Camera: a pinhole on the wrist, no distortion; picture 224 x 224 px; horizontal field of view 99.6 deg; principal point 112.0 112.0 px. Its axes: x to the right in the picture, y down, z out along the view. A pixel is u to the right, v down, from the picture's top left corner.
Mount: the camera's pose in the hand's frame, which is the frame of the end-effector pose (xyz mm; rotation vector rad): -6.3 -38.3 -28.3 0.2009 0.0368 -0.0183
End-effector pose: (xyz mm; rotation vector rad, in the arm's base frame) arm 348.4 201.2 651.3 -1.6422 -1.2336 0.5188
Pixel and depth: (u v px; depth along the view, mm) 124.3 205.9 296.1
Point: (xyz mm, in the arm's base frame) 207.8 385.8 357.9
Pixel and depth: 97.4 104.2 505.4
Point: -126.1 346.9 596.4
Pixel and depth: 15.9 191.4 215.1
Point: 133.6 110.7 422.8
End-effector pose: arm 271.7 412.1 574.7 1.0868 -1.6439 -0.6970
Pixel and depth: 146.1 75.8 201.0
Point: 173.3 272.5 424.6
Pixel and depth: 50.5 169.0 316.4
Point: -47.1 607.8 457.8
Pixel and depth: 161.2 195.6 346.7
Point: -151.3 298.5 695.8
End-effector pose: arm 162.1 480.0 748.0 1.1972 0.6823 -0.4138
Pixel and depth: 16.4 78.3 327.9
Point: -138.5 125.1 877.3
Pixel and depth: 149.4 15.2 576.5
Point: -24.0 -133.8 157.7
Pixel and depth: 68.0 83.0 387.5
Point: -22.8 79.4 772.9
